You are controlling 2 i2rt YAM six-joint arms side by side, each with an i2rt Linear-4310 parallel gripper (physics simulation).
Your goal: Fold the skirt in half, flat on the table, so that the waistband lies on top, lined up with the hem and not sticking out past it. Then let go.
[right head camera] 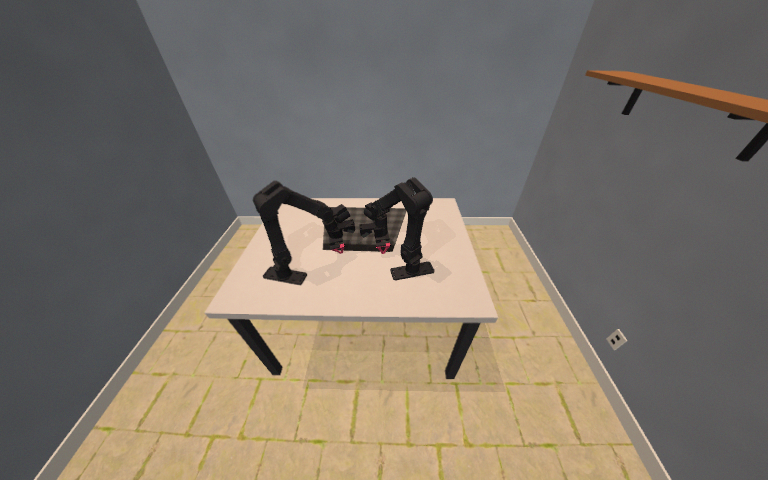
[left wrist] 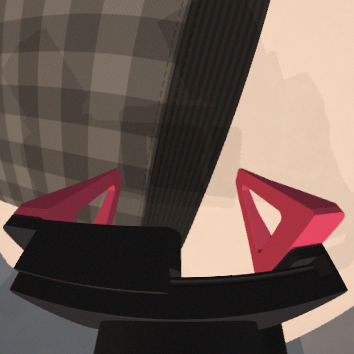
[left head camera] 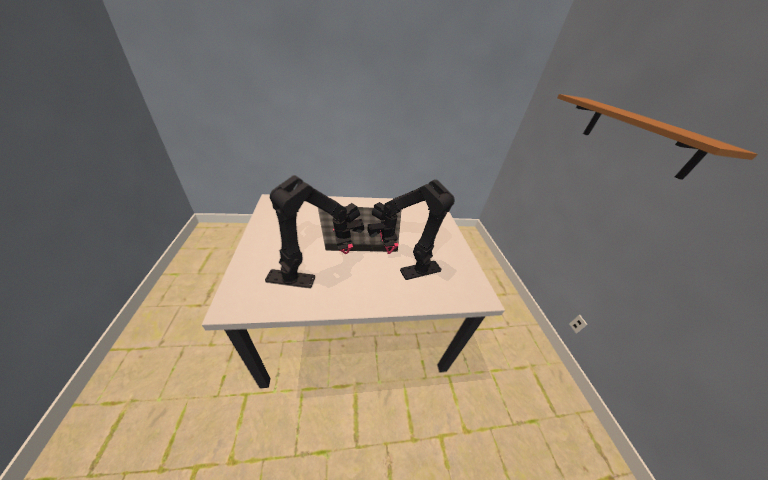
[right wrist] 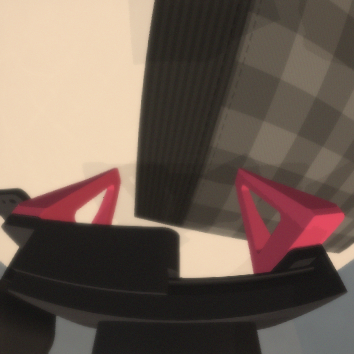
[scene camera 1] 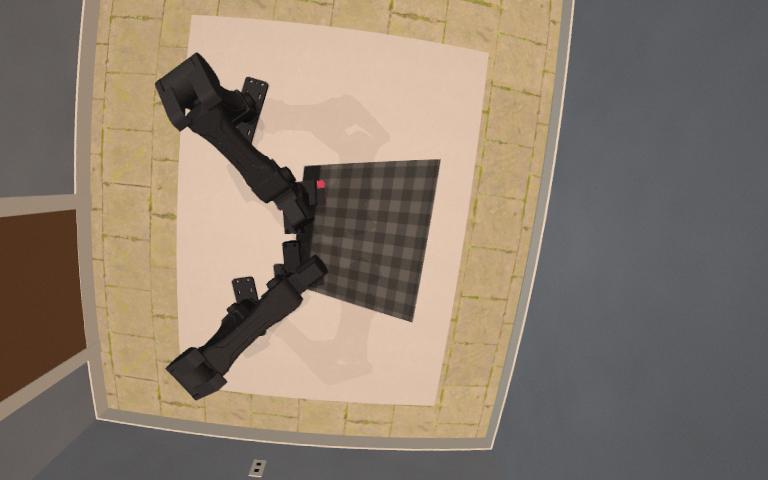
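The grey-brown plaid skirt [left head camera: 367,217] [right head camera: 394,223] [scene camera 1: 373,226] [left wrist: 75,105] [right wrist: 295,95] lies flat and spread out on the table. Its dark ribbed waistband [scene camera 1: 312,171] [left wrist: 215,60] [right wrist: 192,75] is on the side nearest the arm bases, and its wide hem is on the far side. My left gripper [left head camera: 346,247] [right head camera: 338,247] [left wrist: 178,174] is open and empty over one end of the waistband, its fingertips on either side of the band. My right gripper [left head camera: 390,247] [right head camera: 383,247] [right wrist: 177,174] is open and empty over the other end, likewise straddling it. The fingertips' exact height is unclear.
The pale table [left head camera: 351,300] [right head camera: 351,300] [scene camera 1: 413,362] carries both arm bases near its middle. The two wrists are close together in scene camera 1. An orange wall shelf [left head camera: 656,124] [right head camera: 679,87] is at the right, away from the table.
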